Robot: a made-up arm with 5 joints.
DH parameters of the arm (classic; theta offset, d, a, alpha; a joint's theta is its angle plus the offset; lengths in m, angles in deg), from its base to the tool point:
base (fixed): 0 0.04 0 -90
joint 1: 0 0.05 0.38 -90
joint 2: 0 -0.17 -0.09 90
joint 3: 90 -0.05 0.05 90
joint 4: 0 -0.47 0.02 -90
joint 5: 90 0.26 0.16 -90
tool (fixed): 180 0.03 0 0
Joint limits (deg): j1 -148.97..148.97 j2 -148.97..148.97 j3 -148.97..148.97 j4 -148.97..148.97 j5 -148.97..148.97
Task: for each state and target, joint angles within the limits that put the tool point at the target. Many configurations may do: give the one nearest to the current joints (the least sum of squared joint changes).
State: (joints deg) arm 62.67 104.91 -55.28 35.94 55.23
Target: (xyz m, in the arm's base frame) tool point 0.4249 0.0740 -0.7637
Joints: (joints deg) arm 44.39 148.97 -52.86 -13.74 45.44
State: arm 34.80 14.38 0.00 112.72 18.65
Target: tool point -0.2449 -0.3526 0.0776
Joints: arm 5.28 -12.34 -24.50 132.11 13.68
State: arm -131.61 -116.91 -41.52 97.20 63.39
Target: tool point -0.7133 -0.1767 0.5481
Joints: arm -148.97 -129.60 -53.36 101.21 94.01
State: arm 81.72 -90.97 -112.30 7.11 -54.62
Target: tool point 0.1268 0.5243 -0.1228
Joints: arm 67.18 -87.02 -143.85 -1.55 -84.15
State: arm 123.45 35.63 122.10 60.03 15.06
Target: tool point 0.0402 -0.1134 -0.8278
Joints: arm 142.04 44.90 96.21 62.84 42.64
